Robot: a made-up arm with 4 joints.
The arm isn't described. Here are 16 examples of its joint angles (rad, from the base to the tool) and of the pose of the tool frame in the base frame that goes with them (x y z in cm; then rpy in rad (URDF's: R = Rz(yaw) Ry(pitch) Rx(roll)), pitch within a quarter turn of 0, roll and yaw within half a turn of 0).
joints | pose
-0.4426 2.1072 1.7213 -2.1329 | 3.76 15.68 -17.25 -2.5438 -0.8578 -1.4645
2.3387 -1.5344 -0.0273 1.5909 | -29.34 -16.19 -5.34 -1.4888 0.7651 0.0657
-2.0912 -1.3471 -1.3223 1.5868 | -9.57 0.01 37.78 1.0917 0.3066 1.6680
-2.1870 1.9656 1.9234 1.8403 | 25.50 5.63 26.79 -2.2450 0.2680 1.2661
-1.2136 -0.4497 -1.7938 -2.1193 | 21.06 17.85 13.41 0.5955 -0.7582 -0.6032
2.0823 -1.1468 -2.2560 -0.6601 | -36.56 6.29 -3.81 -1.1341 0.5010 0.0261
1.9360 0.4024 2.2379 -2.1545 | -40.82 20.69 -6.86 0.3754 0.0687 -0.1238
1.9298 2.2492 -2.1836 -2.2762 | -27.22 -15.49 4.94 1.9559 -0.6656 1.4009
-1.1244 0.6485 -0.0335 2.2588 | 16.94 23.46 27.10 -2.5579 0.1513 -2.7262
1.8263 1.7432 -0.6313 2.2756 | -2.39 10.08 7.52 1.3567 0.2220 -1.3823
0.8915 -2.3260 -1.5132 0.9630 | 6.11 -10.63 -16.94 -2.5390 0.0317 0.6103
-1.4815 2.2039 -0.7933 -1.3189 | 8.38 -9.73 15.70 -1.8365 0.5878 0.9936
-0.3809 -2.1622 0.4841 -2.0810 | 16.81 -22.30 11.27 2.8082 0.3387 0.8300
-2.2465 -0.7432 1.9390 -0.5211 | -8.01 -0.67 50.51 0.5571 0.0522 0.5542
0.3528 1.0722 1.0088 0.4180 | 4.18 18.64 -12.02 0.4158 0.7207 1.3286
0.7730 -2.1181 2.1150 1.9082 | -5.63 -12.70 -31.03 -0.6557 -0.2102 -2.1169
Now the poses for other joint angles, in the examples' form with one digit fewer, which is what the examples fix.
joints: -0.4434 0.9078 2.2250 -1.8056
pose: 29.6 25.0 -10.9 -2.730 -0.564 -2.513
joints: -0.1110 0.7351 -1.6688 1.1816
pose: 10.2 12.3 -0.9 -3.066 -0.208 -2.425
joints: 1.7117 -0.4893 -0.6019 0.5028
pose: -16.4 9.1 -18.9 -0.575 0.545 -0.250
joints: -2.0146 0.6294 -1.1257 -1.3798
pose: 9.0 7.8 16.4 -1.982 -0.952 1.760
